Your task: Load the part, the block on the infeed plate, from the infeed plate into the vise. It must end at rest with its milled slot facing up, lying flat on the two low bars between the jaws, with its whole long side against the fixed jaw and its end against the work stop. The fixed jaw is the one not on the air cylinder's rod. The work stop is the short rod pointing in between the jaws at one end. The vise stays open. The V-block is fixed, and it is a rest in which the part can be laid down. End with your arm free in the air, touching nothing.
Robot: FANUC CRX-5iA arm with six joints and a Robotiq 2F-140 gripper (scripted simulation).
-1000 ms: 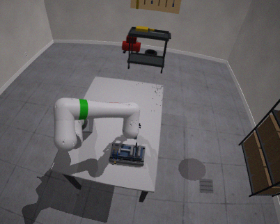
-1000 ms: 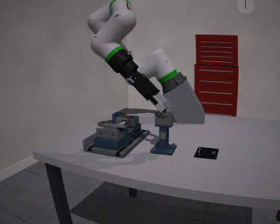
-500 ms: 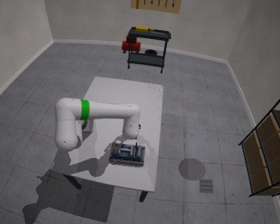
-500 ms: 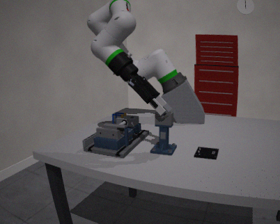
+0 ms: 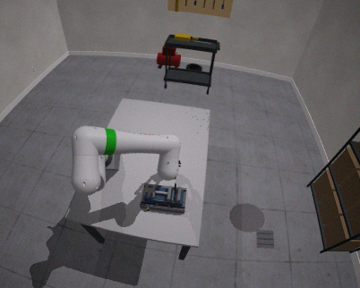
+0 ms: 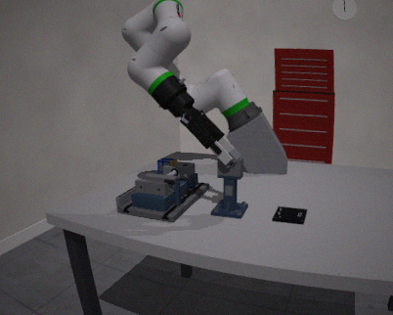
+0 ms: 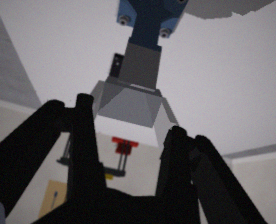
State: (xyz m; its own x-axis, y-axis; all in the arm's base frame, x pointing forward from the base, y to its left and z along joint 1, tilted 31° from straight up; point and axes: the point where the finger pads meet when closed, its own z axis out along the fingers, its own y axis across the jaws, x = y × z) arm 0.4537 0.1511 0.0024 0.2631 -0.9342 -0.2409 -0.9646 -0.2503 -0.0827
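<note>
The part is 20 mm to the left of my hand and 20 mm below it. From my hand the other things lie so: air cylinder rod (200 mm to the right, 100 mm below); then blue work stop (70 mm ahead, 120 mm to the right, 120 mm below); then black infeed plate (40 mm behind, 190 mm to the left, 180 mm below).
</note>
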